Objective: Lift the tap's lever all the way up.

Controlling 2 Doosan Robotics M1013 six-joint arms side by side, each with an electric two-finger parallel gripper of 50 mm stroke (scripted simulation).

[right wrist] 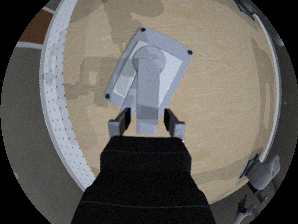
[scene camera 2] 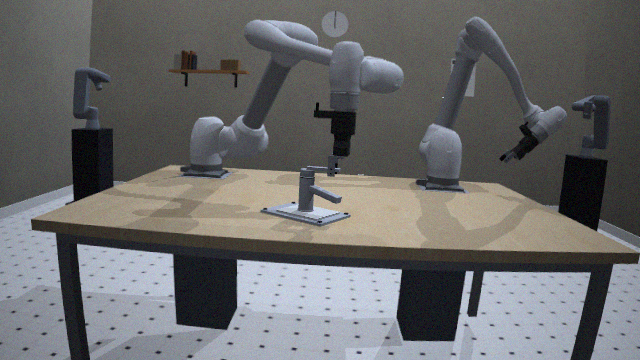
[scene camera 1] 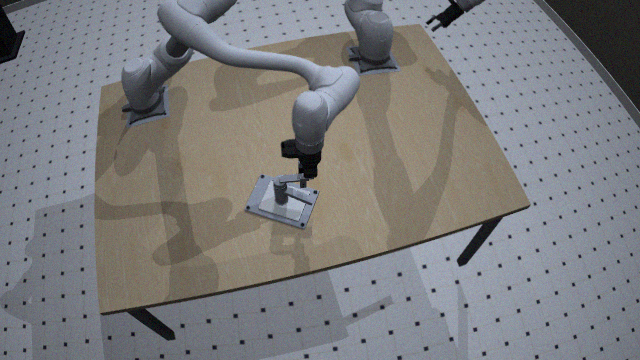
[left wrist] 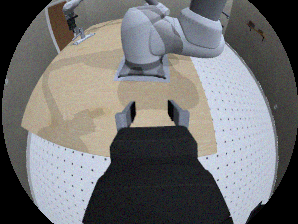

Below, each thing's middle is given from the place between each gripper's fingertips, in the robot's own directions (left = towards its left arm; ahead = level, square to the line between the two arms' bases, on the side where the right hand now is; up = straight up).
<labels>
I see the grey tap (scene camera 1: 291, 206) 5 cm to the right of my right hand (scene camera 2: 332, 175) and 4 cm below it. From my right hand the other things lie so: plate (scene camera 1: 261, 186): 14 cm below, 8 cm to the right, 1 cm behind.
Right now my left hand is 910 mm to the left of the grey tap, 720 mm short of it and 50 mm above it. The rest, counted from my left hand: plate (940 mm to the right, 710 mm ahead, 150 mm below).
</labels>
